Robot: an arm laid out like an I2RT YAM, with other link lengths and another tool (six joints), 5 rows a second.
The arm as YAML. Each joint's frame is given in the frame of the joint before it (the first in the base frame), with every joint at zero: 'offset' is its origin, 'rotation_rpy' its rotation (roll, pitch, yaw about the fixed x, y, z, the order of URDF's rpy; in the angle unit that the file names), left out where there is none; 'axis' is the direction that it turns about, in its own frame. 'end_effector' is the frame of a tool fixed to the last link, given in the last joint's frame.
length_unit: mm
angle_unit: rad
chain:
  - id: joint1
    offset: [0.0, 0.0, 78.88]
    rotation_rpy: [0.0, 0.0, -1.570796]
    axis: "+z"
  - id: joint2
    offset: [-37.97, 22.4, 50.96]
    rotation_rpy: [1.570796, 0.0, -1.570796]
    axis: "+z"
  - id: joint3
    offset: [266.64, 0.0, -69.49]
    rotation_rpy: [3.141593, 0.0, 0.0]
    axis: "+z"
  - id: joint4
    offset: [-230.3, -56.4, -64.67]
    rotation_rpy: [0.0, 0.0, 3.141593]
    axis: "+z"
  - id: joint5
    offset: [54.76, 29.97, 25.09]
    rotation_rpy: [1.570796, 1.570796, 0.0]
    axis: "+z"
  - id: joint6
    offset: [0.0, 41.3, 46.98]
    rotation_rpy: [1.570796, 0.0, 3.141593]
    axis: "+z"
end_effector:
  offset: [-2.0, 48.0, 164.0]
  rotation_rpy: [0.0, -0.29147, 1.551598]
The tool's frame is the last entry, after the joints.
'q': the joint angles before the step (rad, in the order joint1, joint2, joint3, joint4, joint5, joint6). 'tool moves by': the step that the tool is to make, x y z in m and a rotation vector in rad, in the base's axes. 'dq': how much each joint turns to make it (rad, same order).
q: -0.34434 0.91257 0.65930 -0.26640 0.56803 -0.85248
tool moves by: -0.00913 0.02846 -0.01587 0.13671 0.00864 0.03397
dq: 0.04215 -0.04888 0.03309 -0.19959 -0.06267 0.12877
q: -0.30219 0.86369 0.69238 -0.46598 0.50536 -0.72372
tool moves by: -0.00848 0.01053 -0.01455 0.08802 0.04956 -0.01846
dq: 0.00009 0.03038 0.02960 -0.10758 -0.02990 0.07389
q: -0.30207 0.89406 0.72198 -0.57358 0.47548 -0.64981
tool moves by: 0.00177 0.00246 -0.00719 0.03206 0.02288 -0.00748
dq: 0.00067 0.03912 0.01125 -0.01509 -0.01066 0.02557
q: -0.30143 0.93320 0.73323 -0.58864 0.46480 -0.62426
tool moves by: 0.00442 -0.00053 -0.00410 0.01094 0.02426 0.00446
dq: -0.00067 0.04137 0.01165 0.00401 -0.00589 -0.00160
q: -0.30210 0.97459 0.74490 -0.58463 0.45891 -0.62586
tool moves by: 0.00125 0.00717 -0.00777 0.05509 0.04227 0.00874
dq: 0.00119 0.04690 0.03130 -0.05098 -0.03502 0.02305
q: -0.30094 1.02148 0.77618 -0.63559 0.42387 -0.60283
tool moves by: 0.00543 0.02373 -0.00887 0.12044 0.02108 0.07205
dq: 0.00030 0.01733 0.03772 -0.08004 -0.12992 0.01070
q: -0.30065 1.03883 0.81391 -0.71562 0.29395 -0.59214
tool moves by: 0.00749 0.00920 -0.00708 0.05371 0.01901 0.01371
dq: 0.01141 0.05062 0.02224 -0.01229 -0.03892 0.02533
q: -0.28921 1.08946 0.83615 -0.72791 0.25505 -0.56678
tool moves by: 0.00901 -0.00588 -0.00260 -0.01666 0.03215 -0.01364
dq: 0.01475 0.07596 0.02963 0.01721 0.03637 0.01065
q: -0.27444 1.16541 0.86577 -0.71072 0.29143 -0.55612
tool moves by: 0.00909 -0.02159 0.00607 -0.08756 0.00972 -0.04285
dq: 0.00000 0.06303 0.02422 0.05701 0.09630 -0.01143
